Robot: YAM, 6 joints.
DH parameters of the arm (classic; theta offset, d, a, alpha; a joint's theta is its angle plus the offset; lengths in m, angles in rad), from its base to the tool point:
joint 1: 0 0.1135 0.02 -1.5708
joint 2: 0 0 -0.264 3.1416
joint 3: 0.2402 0 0.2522 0
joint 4: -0.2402 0 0.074 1.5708
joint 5: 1.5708 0 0 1.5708
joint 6: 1.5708 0.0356 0 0
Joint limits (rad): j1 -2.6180..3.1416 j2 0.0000..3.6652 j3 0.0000..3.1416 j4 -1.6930..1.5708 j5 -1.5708..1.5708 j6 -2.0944..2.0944
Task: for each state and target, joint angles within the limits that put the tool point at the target. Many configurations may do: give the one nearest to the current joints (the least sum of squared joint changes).
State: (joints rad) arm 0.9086 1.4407 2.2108 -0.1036 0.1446 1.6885
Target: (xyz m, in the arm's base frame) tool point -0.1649 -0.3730 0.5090
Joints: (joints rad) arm 1.1374 0.3591 2.3701 -0.2373 0.1970 1.6885
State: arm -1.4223 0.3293 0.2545 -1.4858 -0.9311 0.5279
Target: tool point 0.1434 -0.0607 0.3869
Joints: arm -0.5973 0.9217 1.1853 -0.9512 -1.0271 0.5279
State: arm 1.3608 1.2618 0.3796 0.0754 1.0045 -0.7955
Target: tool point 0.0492 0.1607 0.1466
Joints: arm 1.4597 1.0250 0.2495 0.0008 1.0617 -0.7955
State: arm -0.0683 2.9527 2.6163 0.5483 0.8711 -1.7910
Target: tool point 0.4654 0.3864 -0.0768
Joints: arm 0.7282 3.3484 2.6582 0.4298 0.6420 -1.7910
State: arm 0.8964 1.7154 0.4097 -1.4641 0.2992 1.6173
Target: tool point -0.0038 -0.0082 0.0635
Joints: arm 0.8340 1.6917 0.0000 -0.8517 0.0758 1.6173
